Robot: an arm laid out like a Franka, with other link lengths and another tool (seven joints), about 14 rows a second.
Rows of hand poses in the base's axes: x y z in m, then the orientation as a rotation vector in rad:
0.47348, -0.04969, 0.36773, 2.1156, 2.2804, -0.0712
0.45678, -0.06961, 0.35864, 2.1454, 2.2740, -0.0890
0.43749, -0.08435, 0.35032, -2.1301, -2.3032, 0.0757
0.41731, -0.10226, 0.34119, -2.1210, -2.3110, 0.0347
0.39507, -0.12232, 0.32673, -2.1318, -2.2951, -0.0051
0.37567, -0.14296, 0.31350, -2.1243, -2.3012, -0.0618
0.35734, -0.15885, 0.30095, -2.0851, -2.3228, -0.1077
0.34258, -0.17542, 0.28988, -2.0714, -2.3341, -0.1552
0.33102, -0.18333, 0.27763, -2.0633, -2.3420, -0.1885
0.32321, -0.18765, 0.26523, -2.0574, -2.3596, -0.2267
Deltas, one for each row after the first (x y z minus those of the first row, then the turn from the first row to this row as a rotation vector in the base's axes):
-0.01670, -0.01992, -0.00909, 0.0027, 0.0190, -0.0173
-0.03599, -0.03466, -0.01741, 0.0211, 0.0264, 0.0023
-0.05617, -0.05257, -0.02654, 0.0410, 0.0097, 0.0103
-0.07841, -0.07263, -0.04100, 0.0627, -0.0045, -0.0014
-0.09781, -0.09327, -0.05423, 0.0893, -0.0290, 0.0053
-0.11614, -0.10916, -0.06678, 0.1173, -0.0416, 0.0334
-0.13090, -0.12573, -0.07785, 0.1387, -0.0629, 0.0453
-0.14246, -0.13364, -0.09010, 0.1527, -0.0789, 0.0529
-0.15027, -0.13796, -0.10250, 0.1622, -0.1037, 0.0637

